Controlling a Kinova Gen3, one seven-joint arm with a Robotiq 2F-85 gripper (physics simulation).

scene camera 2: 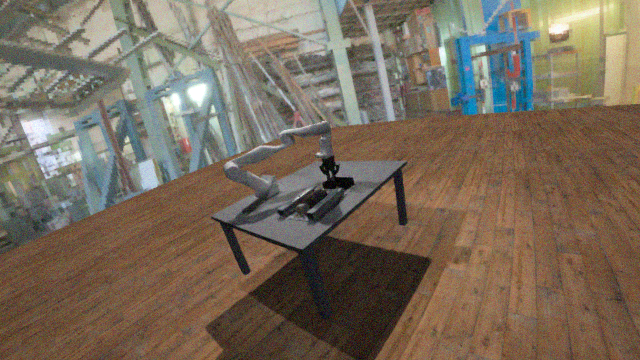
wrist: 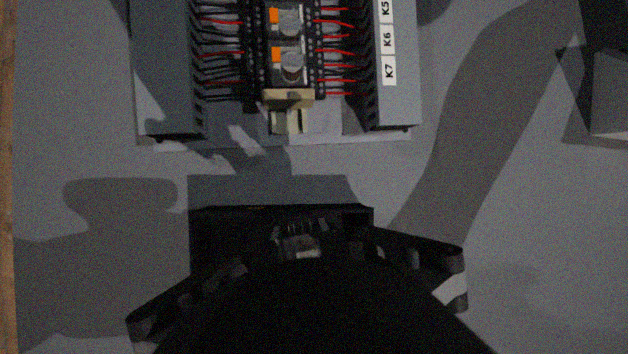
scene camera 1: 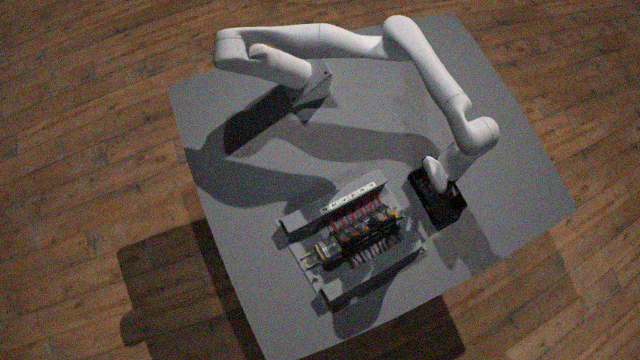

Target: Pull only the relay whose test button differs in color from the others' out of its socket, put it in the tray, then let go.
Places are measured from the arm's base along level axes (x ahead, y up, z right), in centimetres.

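Where they show: gripper, between the fingertips: (scene camera 2: 332, 180) (wrist: 301, 233) (scene camera 1: 428, 189); arm's base, origin of its link: (scene camera 2: 264, 187) (scene camera 1: 299, 74).
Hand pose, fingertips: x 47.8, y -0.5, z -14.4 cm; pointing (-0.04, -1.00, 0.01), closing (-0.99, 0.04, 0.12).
Things, the pixels of their top centre, and the offset from my fingertips.
- black tray, centre of its top: (wrist: 287, 270) (scene camera 1: 439, 189) (scene camera 2: 337, 180) dx +1.3, dy -1.6, dz -3.9 cm
- beige end stop, centre of its top: (wrist: 288, 93) dx +0.5, dy -1.1, dz +11.8 cm
My gripper (scene camera 2: 330, 182) (wrist: 301, 233) points down over the black tray (scene camera 1: 452, 220) (scene camera 2: 346, 181) (wrist: 215, 225), with its fingertips low, within the tray's outline. It is shut on a relay, whose clear housing (wrist: 301, 247) shows between the fingers in the wrist view, pins toward the top of that view. The relay's test button is hidden, and I cannot tell whether the relay touches the tray floor. In scene camera 1 the wrist hides the fingers. Other relays (wrist: 291, 62) (scene camera 1: 366, 228) with orange test buttons sit in the socket row.
The panel has grey wire ducts (wrist: 400, 107) (scene camera 1: 345, 290) on both sides of the sockets, with red and black wires and labels K5, K6 and K7 in the wrist view. A beige end stop (wrist: 289, 97) closes the row beside the tray. The arm's base (scene camera 1: 315, 87) stands at the table's far side.
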